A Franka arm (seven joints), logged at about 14 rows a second.
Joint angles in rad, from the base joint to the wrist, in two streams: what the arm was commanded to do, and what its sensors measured. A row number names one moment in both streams.
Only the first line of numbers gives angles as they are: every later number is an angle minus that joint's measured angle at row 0.
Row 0, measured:
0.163, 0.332, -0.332, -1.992, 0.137, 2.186, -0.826
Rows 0 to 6, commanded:
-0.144, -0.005, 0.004, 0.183, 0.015, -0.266, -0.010
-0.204, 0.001, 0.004, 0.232, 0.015, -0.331, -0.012
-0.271, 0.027, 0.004, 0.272, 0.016, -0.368, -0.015
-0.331, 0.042, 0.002, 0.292, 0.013, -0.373, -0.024
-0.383, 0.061, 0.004, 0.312, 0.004, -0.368, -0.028
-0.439, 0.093, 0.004, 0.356, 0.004, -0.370, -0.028
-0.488, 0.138, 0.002, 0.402, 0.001, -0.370, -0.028
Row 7, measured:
-0.404, 0.035, -0.011, 0.286, -0.002, -0.343, -0.025
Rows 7 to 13, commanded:
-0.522, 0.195, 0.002, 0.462, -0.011, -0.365, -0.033
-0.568, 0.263, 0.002, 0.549, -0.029, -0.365, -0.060
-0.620, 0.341, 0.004, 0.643, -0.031, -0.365, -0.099
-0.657, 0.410, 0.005, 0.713, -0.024, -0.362, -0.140
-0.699, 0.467, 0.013, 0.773, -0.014, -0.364, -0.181
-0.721, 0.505, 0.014, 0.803, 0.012, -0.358, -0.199
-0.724, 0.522, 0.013, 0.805, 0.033, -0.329, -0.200
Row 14, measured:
-0.691, 0.422, 0.001, 0.683, -0.001, -0.329, -0.171
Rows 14 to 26, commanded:
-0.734, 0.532, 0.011, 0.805, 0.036, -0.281, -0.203
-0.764, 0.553, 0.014, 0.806, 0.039, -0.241, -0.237
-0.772, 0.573, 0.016, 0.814, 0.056, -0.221, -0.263
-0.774, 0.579, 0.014, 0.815, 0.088, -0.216, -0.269
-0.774, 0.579, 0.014, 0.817, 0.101, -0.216, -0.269
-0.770, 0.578, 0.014, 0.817, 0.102, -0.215, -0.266
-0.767, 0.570, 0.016, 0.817, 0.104, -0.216, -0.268
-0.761, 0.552, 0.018, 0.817, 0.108, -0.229, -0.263
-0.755, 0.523, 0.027, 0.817, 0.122, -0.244, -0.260
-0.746, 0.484, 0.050, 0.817, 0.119, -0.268, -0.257
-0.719, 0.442, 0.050, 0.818, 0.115, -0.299, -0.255
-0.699, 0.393, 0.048, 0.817, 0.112, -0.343, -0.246
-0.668, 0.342, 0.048, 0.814, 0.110, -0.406, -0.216
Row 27, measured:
-0.716, 0.468, 0.047, 0.851, 0.104, -0.308, -0.243
